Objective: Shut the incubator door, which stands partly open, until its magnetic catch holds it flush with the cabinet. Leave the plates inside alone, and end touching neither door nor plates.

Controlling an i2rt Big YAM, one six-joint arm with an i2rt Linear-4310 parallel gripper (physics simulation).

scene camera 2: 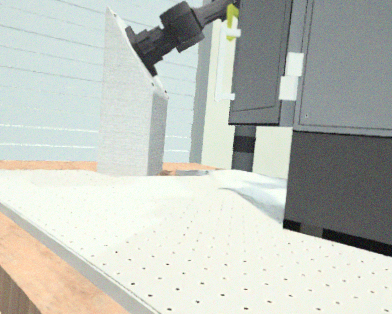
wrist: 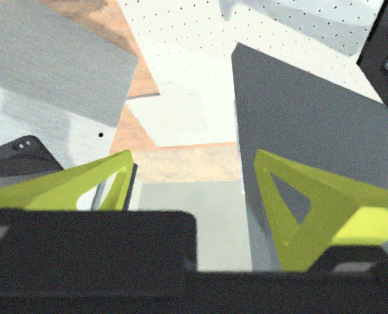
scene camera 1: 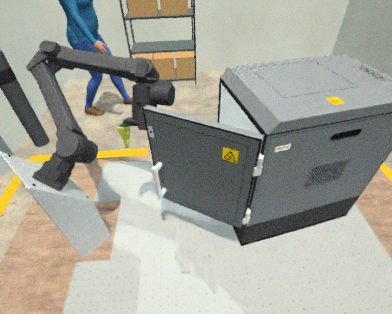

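Pixels of known places: gripper, fingertip midpoint: [wrist: 193, 156] [scene camera 1: 141, 149]; arm's base, link origin: [scene camera 2: 139, 53] [scene camera 1: 50, 180].
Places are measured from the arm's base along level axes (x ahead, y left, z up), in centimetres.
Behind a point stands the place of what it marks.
The dark grey incubator door [scene camera 1: 205, 170] @(x 48.0, y 4.8, z 5.2 cm) [scene camera 2: 257, 65] @(x 47.8, y 4.9, z -6.9 cm) [wrist: 300, 120] @(x 38.0, y 10.3, z -5.1 cm) stands partly open, swung out from the grey cabinet [scene camera 1: 305, 165] @(x 75.2, y 7.2, z 7.7 cm) [scene camera 2: 350, 65] @(x 68.1, y 4.3, z -9.1 cm) on white hinges at its right side in scene camera 1. A white handle [scene camera 1: 158, 181] @(x 32.8, y 6.4, z -3.3 cm) [scene camera 2: 219, 65] @(x 32.7, y 6.1, z -5.3 cm) is on its outer face near the free edge. My gripper [scene camera 1: 125, 139] [wrist: 193, 156] @(x 25.8, y 14.4, z 2.6 cm) is open and empty, just past the free edge, on the inner side of the door. In the wrist view the right yellow-green finger overlaps the door panel; I cannot tell whether they touch. The plates inside do not show.
The arm's slanted grey pedestal [scene camera 1: 75, 215] @(x 7.4, y -5.3, z -9.9 cm) [scene camera 2: 130, 110] @(x 8.2, y -3.9, z -15.2 cm) [wrist: 65, 55] @(x 0.8, y 6.8, z -21.9 cm) stands left of the door. The white perforated table [scene camera 1: 190, 280] @(x 45.0, y -12.8, z -30.8 cm) [scene camera 2: 200, 250] @(x 68.7, y -14.4, z -30.8 cm) [wrist: 200, 65] @(x 26.0, y 0.0, z -30.8 cm) lies below. A person [scene camera 1: 82, 30] and a shelf rack [scene camera 1: 162, 47] with boxes are behind the arm.
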